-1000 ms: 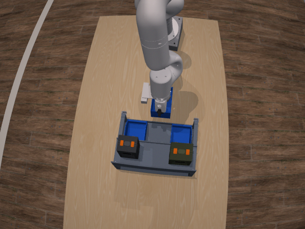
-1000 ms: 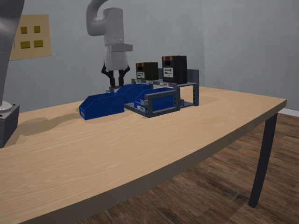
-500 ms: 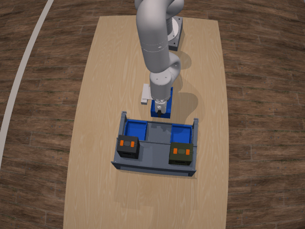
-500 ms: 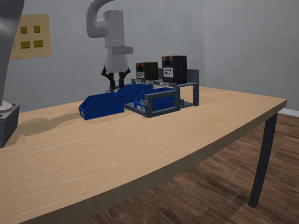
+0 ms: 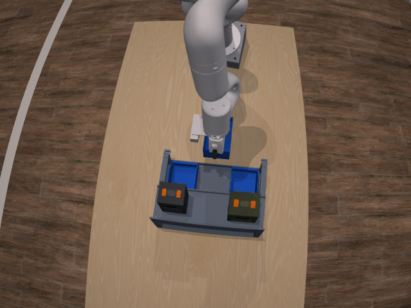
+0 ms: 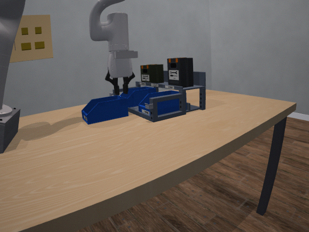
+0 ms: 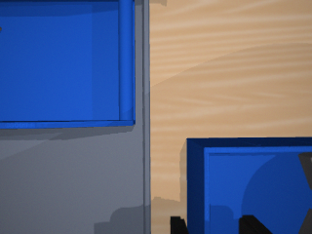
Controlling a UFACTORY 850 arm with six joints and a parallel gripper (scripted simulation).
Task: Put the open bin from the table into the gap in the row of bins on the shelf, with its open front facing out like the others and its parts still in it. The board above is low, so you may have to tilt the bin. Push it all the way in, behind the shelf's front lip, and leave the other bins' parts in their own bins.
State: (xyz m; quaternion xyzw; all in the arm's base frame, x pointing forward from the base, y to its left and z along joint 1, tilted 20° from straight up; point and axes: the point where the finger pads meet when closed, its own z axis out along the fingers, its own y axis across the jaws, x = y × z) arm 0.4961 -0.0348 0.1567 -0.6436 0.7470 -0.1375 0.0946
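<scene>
Now: hand 15 cm short of the grey shelf, 4 cm above it and 3 cm to the left of it. Also, from my hand: dark green tool case 24 cm ahead, 7 cm to the left, 5 cm above; then black tool case 20 cm ahead, 15 cm to the right, 6 cm above.
</scene>
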